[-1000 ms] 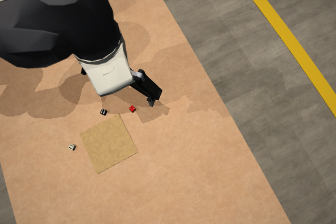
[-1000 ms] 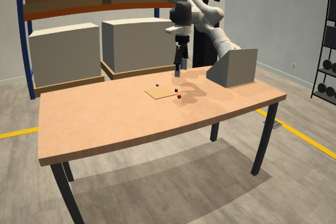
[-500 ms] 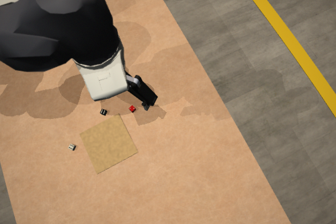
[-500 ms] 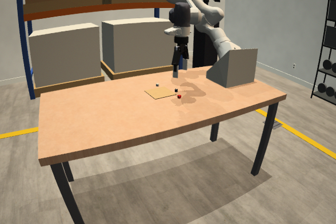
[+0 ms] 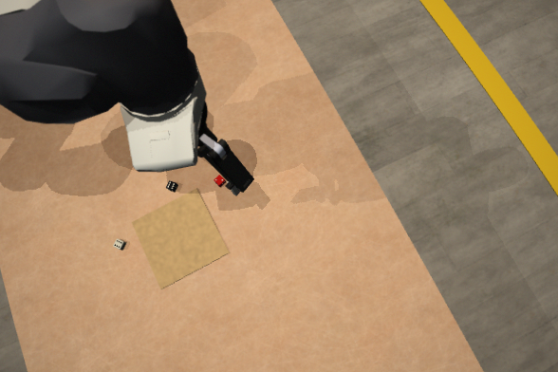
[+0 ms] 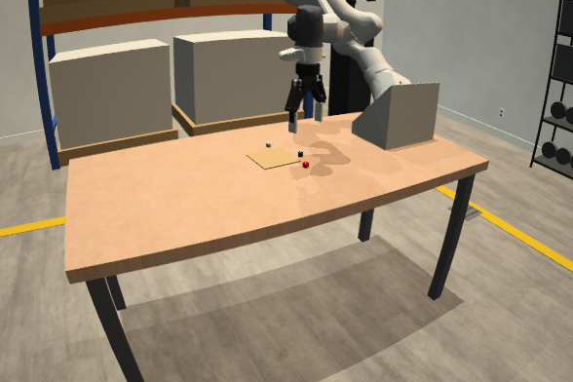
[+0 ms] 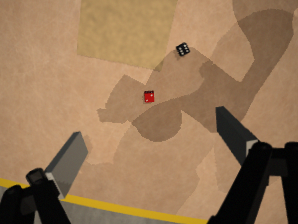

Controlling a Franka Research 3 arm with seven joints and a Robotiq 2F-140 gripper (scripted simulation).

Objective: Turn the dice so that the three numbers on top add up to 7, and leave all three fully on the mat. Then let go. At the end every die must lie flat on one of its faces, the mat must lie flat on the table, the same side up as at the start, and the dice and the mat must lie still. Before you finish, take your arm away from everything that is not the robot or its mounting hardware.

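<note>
The red die is 140 mm below my hand. The rest, counted from my hand: black die (140 mm below, 80 mm to the right, 40 mm behind); then tan mat (150 mm below, 110 mm to the right, 60 mm ahead); then white die (220 mm to the right, 140 mm below, 10 mm ahead).
</note>
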